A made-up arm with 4 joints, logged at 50 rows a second.
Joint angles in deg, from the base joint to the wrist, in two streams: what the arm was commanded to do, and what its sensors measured. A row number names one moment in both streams.
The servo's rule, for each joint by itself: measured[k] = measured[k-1] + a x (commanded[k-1-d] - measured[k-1]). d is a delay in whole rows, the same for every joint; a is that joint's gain. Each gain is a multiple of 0.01, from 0.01 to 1. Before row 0 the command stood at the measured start. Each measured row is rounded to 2 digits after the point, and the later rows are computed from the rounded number. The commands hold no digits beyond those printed.
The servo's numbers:
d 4
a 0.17 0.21 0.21 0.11
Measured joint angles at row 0:
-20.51 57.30 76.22 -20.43
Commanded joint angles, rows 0 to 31:
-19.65 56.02 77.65 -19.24
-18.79 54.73 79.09 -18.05
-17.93 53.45 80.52 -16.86
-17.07 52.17 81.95 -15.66
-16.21 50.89 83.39 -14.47
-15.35 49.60 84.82 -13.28
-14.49 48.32 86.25 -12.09
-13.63 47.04 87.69 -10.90
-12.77 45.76 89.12 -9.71
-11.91 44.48 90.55 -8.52
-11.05 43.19 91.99 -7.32
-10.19 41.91 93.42 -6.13
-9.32 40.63 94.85 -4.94
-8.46 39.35 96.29 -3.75
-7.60 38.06 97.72 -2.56
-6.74 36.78 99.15 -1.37
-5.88 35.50 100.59 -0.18
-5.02 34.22 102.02 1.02
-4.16 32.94 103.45 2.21
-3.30 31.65 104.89 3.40
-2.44 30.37 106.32 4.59
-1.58 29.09 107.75 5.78
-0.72 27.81 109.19 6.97
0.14 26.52 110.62 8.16
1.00 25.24 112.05 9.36
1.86 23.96 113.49 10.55
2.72 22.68 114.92 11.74
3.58 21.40 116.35 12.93
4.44 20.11 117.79 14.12
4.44 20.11 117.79 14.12
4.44 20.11 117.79 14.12
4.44 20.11 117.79 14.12
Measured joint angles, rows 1 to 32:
-20.51 57.30 76.22 -20.43
-20.51 57.30 76.22 -20.43
-20.51 57.30 76.22 -20.43
-20.51 57.30 76.22 -20.43
-20.36 57.03 76.52 -20.30
-20.09 56.55 77.06 -20.05
-19.72 55.90 77.79 -19.70
-19.27 55.12 78.66 -19.26
-18.75 54.23 79.65 -18.73
-18.17 53.26 80.74 -18.13
-17.54 52.22 81.90 -17.47
-16.88 51.13 83.12 -16.75
-16.18 50.00 84.38 -15.98
-15.45 48.84 85.68 -15.16
-14.70 47.65 87.01 -14.30
-13.93 46.44 88.36 -13.40
-13.15 45.22 89.72 -12.47
-12.35 43.99 91.10 -11.51
-11.54 42.74 92.49 -10.53
-10.72 41.49 93.89 -9.52
-9.90 40.23 95.30 -8.49
-9.07 38.97 96.71 -7.44
-8.24 37.70 98.13 -6.38
-7.40 36.43 99.55 -5.30
-6.56 35.16 100.97 -4.21
-5.71 33.89 102.39 -3.11
-4.86 32.61 103.82 -2.00
-4.01 31.33 105.25 -0.88
-3.16 30.05 106.68 0.25
-2.31 28.77 108.11 1.38
-1.45 27.49 109.54 2.52
-0.59 26.21 110.97 3.67

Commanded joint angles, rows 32 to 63:
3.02 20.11 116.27 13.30
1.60 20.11 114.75 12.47
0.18 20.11 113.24 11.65
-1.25 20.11 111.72 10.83
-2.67 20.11 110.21 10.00
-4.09 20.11 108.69 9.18
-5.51 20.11 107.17 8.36
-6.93 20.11 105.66 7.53
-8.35 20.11 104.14 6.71
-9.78 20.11 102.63 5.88
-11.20 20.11 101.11 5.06
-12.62 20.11 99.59 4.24
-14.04 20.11 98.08 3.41
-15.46 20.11 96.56 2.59
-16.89 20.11 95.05 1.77
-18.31 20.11 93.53 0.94
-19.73 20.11 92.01 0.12
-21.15 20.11 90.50 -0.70
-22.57 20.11 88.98 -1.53
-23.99 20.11 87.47 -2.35
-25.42 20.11 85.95 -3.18
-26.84 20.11 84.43 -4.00
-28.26 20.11 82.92 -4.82
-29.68 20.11 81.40 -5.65
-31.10 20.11 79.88 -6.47
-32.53 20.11 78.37 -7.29
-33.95 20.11 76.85 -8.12
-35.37 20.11 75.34 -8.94
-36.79 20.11 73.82 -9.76
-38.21 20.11 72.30 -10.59
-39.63 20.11 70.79 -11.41
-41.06 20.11 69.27 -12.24
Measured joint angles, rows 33 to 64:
0.27 24.93 112.40 4.82
0.98 23.92 113.53 5.84
1.57 23.12 114.42 6.75
2.06 22.49 115.13 7.56
2.22 21.99 115.37 8.19
2.11 21.60 115.24 8.66
1.78 21.29 114.82 8.99
1.26 21.04 114.17 9.19
0.59 20.84 113.34 9.28
-0.21 20.69 112.36 9.27
-1.11 20.57 111.27 9.17
-2.10 20.47 110.09 8.99
-3.16 20.39 108.84 8.74
-4.29 20.33 107.54 8.43
-5.46 20.28 106.19 8.06
-6.68 20.24 104.80 7.64
-7.93 20.21 103.39 7.17
-9.21 20.19 101.96 6.67
-10.52 20.17 100.51 6.13
-11.84 20.16 99.04 5.56
-13.18 20.15 97.56 4.96
-14.53 20.14 96.08 4.34
-15.90 20.13 94.59 3.69
-17.28 20.13 93.09 3.03
-18.66 20.13 91.59 2.35
-20.05 20.13 90.09 1.65
-21.45 20.13 88.58 0.94
-22.85 20.13 87.07 0.22
-24.25 20.13 85.56 -0.52
-25.66 20.13 84.05 -1.26
-27.07 20.13 82.54 -2.01
-28.48 20.13 81.03 -2.77

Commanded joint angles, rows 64 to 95:
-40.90 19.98 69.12 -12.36
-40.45 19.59 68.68 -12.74
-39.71 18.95 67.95 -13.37
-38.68 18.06 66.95 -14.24
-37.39 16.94 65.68 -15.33
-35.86 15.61 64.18 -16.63
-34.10 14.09 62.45 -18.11
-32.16 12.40 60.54 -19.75
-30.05 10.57 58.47 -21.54
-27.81 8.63 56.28 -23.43
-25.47 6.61 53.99 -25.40
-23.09 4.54 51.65 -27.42
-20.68 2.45 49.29 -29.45
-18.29 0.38 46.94 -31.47
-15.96 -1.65 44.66 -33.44
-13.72 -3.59 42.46 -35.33
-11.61 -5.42 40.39 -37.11
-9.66 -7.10 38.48 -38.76
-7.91 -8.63 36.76 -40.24
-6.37 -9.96 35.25 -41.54
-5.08 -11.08 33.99 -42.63
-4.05 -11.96 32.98 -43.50
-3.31 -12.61 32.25 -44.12
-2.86 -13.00 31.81 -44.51
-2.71 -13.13 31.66 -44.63
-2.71 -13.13 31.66 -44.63
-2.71 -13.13 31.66 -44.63
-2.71 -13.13 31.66 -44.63
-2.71 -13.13 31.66 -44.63
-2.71 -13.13 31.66 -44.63
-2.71 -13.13 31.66 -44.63
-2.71 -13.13 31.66 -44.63
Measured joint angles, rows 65 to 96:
-29.89 20.13 79.52 -3.54
-31.30 20.13 78.00 -4.32
-32.72 20.13 76.49 -5.10
-34.14 20.13 74.97 -5.89
-35.29 20.10 73.74 -6.60
-36.17 19.99 72.68 -7.28
-36.77 19.77 71.69 -7.95
-37.09 19.41 70.69 -8.64
-37.14 18.89 69.64 -9.38
-36.92 18.20 68.49 -10.18
-36.44 17.34 67.22 -11.05
-35.71 16.30 65.82 -12.01
-34.75 15.10 64.28 -13.06
-33.57 13.74 62.60 -14.20
-32.19 12.24 60.79 -15.43
-30.64 10.62 58.87 -16.75
-28.95 8.90 56.86 -18.15
-27.14 7.11 54.78 -19.62
-25.24 5.27 52.65 -21.14
-23.28 3.41 50.51 -22.70
-21.30 1.56 48.38 -24.29
-19.32 -0.26 46.30 -25.88
-17.38 -2.02 44.30 -27.46
-15.51 -3.69 42.40 -29.01
-13.74 -5.24 40.63 -30.51
-12.09 -6.65 39.02 -31.94
-10.60 -7.90 37.60 -33.28
-9.28 -8.97 36.38 -34.52
-8.16 -9.84 35.39 -35.63
-7.23 -10.53 34.61 -36.62
-6.46 -11.08 33.99 -37.50
-5.82 -11.51 33.50 -38.28

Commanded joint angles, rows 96 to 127:
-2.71 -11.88 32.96 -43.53
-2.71 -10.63 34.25 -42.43
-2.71 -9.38 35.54 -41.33
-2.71 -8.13 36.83 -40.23
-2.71 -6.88 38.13 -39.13
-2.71 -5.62 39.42 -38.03
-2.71 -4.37 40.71 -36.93
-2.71 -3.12 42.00 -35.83
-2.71 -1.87 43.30 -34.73
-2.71 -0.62 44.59 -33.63
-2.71 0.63 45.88 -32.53
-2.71 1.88 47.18 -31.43
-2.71 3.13 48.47 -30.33
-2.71 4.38 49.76 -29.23
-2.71 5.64 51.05 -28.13
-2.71 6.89 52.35 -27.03
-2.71 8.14 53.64 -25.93
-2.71 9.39 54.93 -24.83
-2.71 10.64 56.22 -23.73
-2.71 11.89 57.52 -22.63
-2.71 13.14 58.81 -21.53
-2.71 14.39 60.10 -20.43
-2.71 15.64 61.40 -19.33
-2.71 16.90 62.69 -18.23
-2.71 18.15 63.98 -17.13
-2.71 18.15 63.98 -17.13
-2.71 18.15 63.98 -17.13
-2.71 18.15 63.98 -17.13
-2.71 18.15 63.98 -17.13
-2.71 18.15 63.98 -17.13
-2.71 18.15 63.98 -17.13
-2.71 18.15 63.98 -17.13
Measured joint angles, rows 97 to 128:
-5.29 -11.85 33.11 -38.98
-4.85 -12.12 32.81 -39.60
-4.49 -12.33 32.57 -40.15
-4.19 -12.50 32.38 -40.64
-3.94 -12.37 32.50 -40.96
-3.73 -12.00 32.87 -41.12
-3.56 -11.45 33.43 -41.14
-3.42 -10.75 34.14 -41.04
-3.30 -9.94 34.98 -40.83
-3.20 -9.03 35.91 -40.52
-3.12 -8.05 36.92 -40.13
-3.05 -7.01 37.99 -39.66
-2.99 -5.93 39.11 -39.12
-2.94 -4.81 40.26 -38.52
-2.90 -3.67 41.44 -37.86
-2.87 -2.50 42.65 -37.15
-2.84 -1.32 43.87 -36.40
-2.82 -0.12 45.11 -35.61
-2.80 1.09 46.36 -34.79
-2.78 2.31 47.62 -33.94
-2.77 3.53 48.88 -33.06
-2.76 4.76 50.15 -32.15
-2.75 5.99 51.42 -31.22
-2.74 7.23 52.70 -30.28
-2.73 8.47 53.98 -29.32
-2.73 9.71 55.27 -28.34
-2.73 10.96 56.56 -27.35
-2.73 12.21 57.85 -26.35
-2.73 13.46 59.14 -25.34
-2.73 14.44 60.16 -24.44
-2.73 15.22 60.96 -23.64
-2.73 15.84 61.59 -22.92

